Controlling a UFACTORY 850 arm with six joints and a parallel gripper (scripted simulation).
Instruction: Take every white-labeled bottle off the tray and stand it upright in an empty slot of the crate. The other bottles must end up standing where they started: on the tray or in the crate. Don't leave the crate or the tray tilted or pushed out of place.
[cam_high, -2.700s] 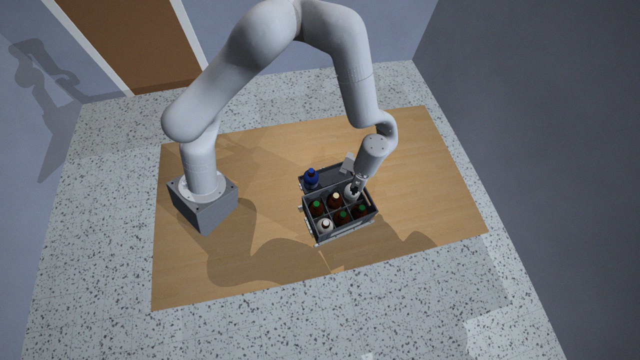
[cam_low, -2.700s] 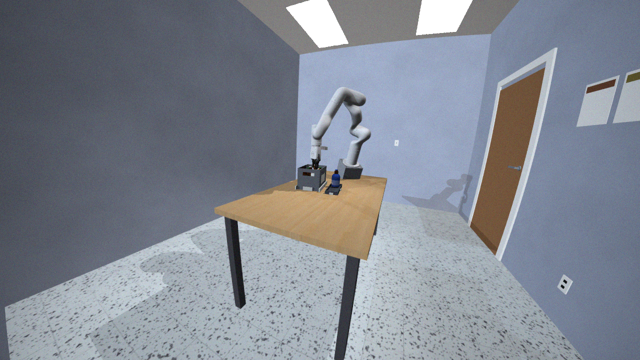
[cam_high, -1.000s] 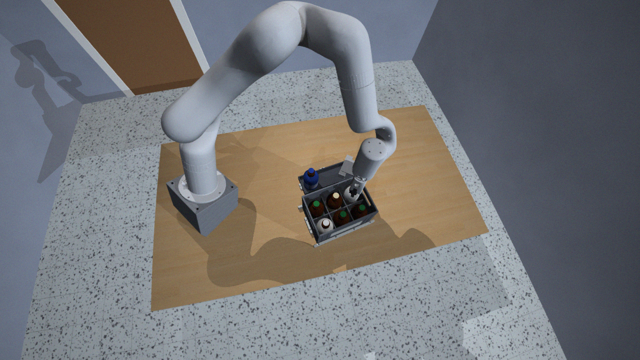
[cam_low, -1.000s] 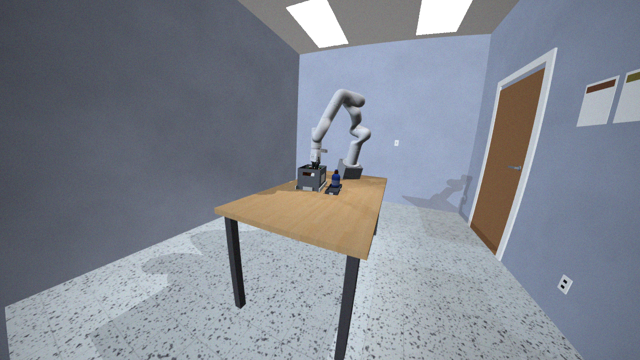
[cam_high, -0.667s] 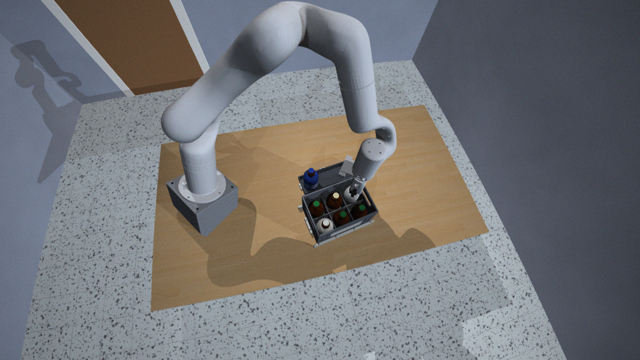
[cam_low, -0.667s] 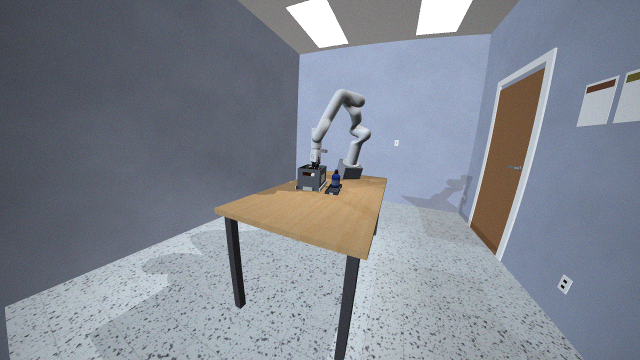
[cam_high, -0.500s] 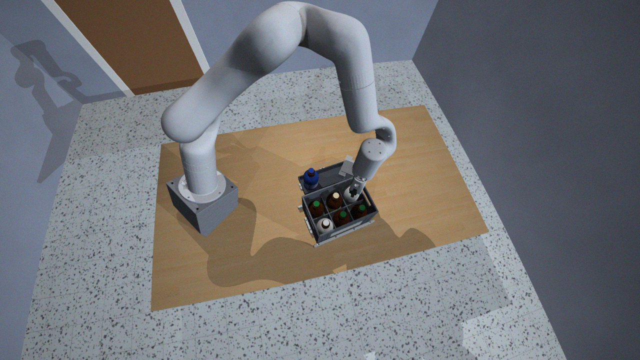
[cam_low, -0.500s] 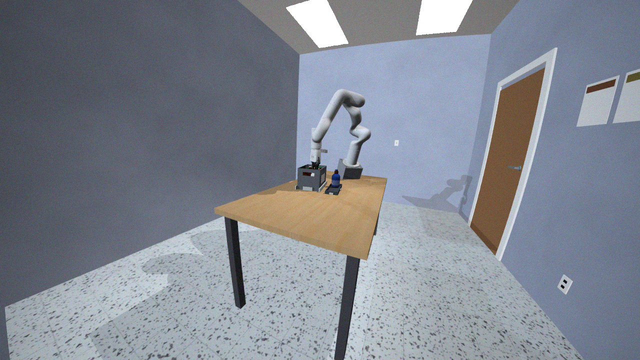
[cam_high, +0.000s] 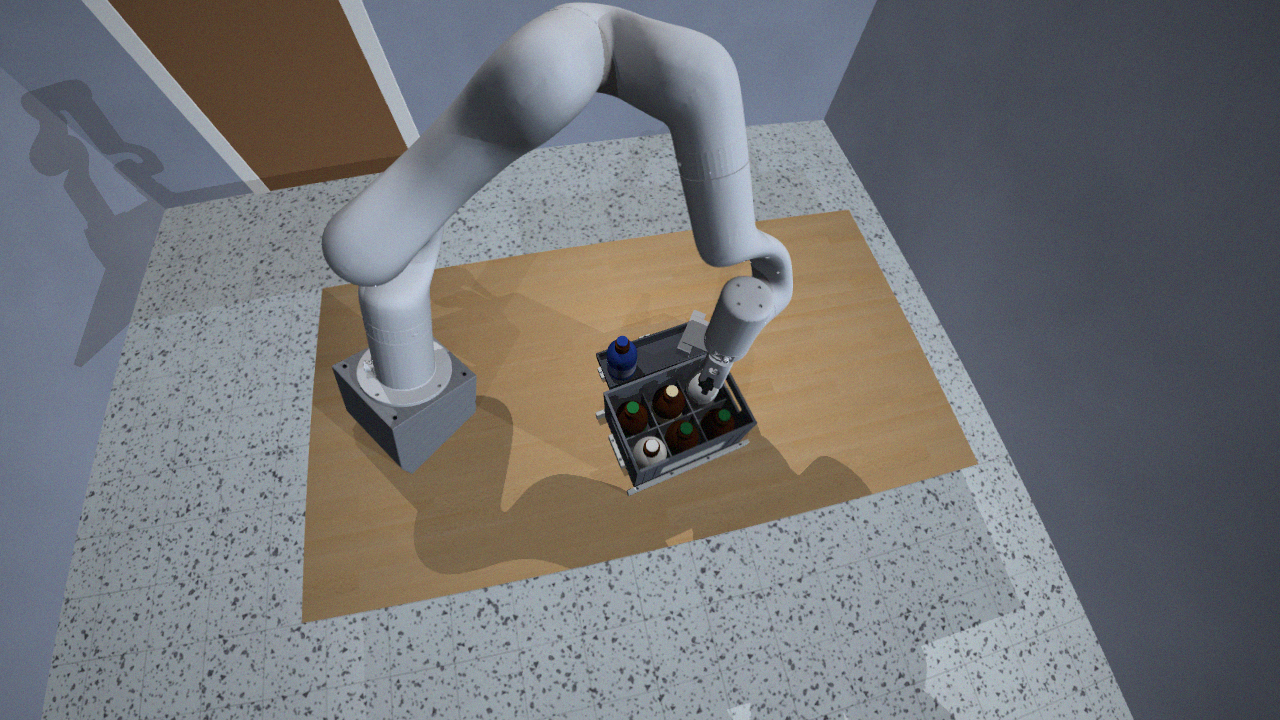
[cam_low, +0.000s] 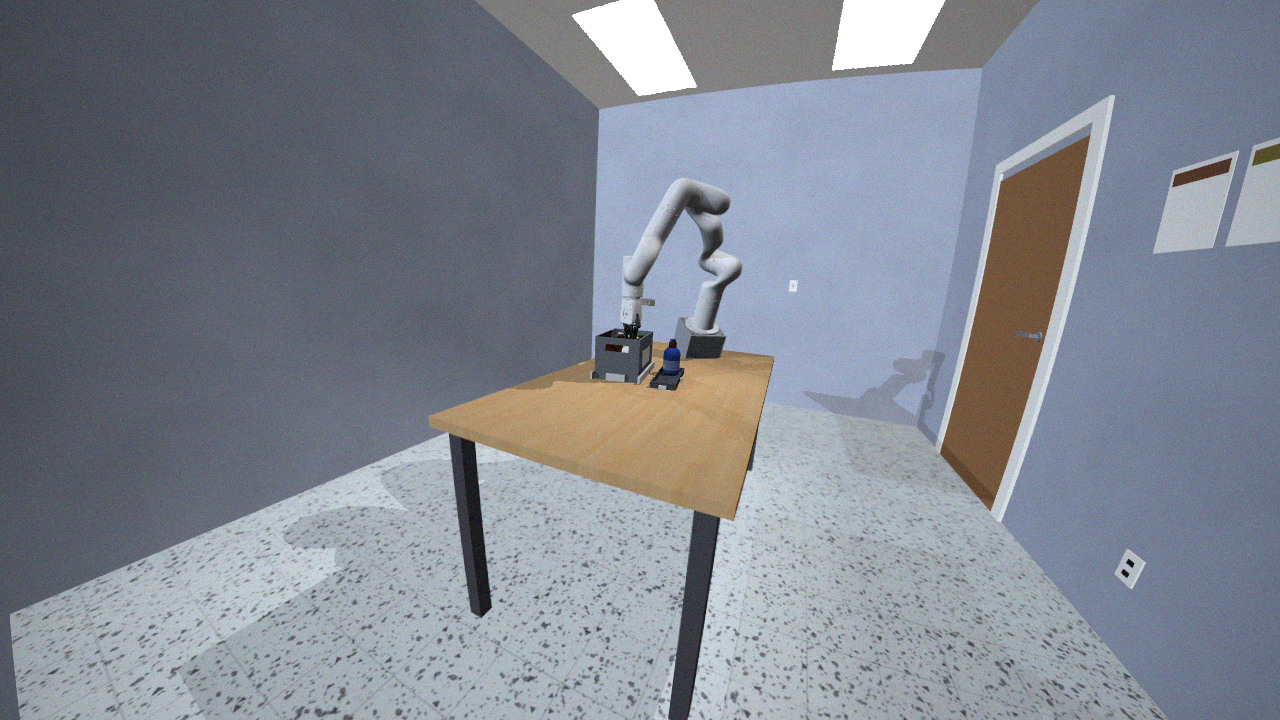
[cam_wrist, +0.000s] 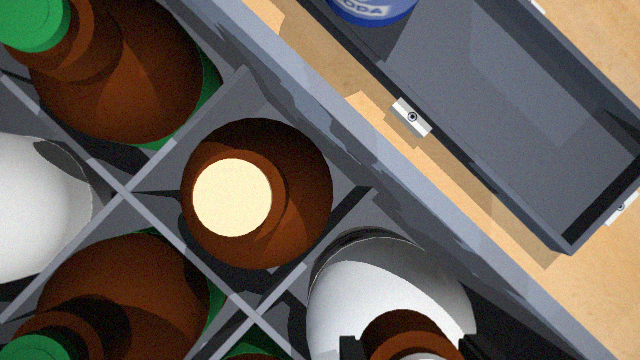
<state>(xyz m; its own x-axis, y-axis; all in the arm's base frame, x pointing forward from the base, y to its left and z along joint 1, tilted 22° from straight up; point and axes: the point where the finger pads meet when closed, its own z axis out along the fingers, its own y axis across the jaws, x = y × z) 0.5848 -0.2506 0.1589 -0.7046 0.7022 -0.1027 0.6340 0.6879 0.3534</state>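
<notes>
My hand is 90 mm past the crate, 90 mm above it and 50 mm to the left of it. From my hand the other things lie so: blue-labeled bottle (150 mm to the left, 150 mm behind, 90 mm below); dark tray (170 mm below, 160 mm to the left, 60 mm behind).
</notes>
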